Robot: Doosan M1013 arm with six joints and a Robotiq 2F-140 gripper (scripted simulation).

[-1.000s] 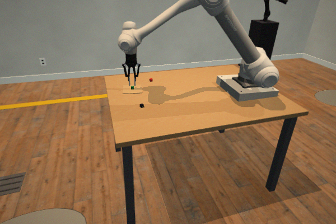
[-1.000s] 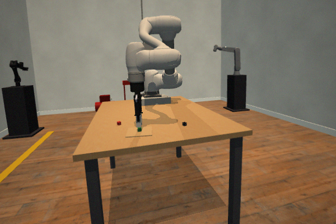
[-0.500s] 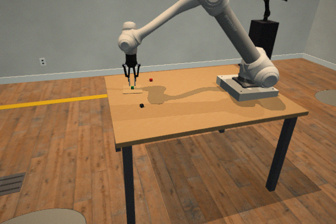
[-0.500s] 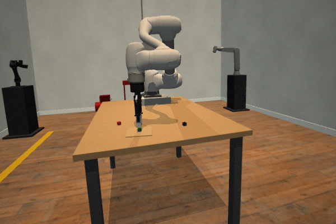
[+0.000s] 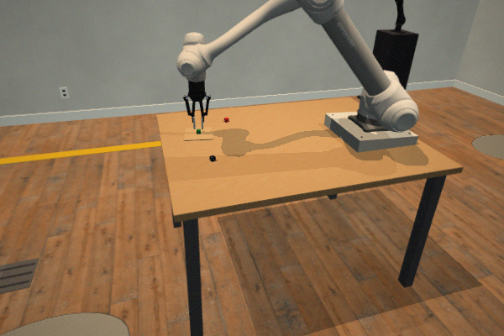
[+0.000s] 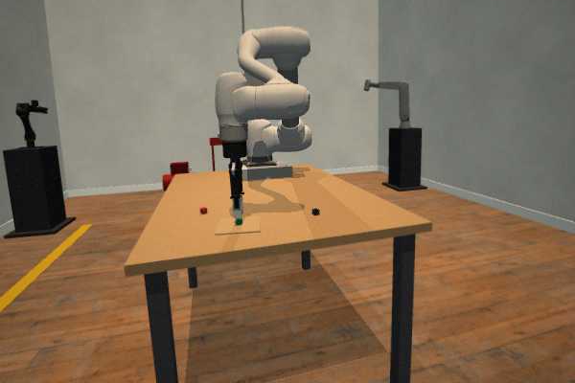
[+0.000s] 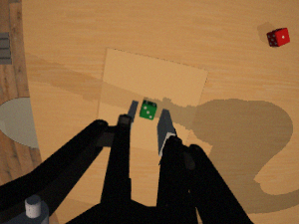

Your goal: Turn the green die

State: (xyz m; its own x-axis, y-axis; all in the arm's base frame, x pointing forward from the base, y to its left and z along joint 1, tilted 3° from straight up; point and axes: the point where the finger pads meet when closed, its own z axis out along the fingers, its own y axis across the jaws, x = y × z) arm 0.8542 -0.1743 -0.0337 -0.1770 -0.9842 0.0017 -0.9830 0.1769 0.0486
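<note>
The green die is 5 cm below my hand. From my hand the other things lie so: black die (3 cm behind, 27 cm to the left, 5 cm below); then tan mat (6 cm below); then red die (16 cm behind, 12 cm to the right, 5 cm below).
</note>
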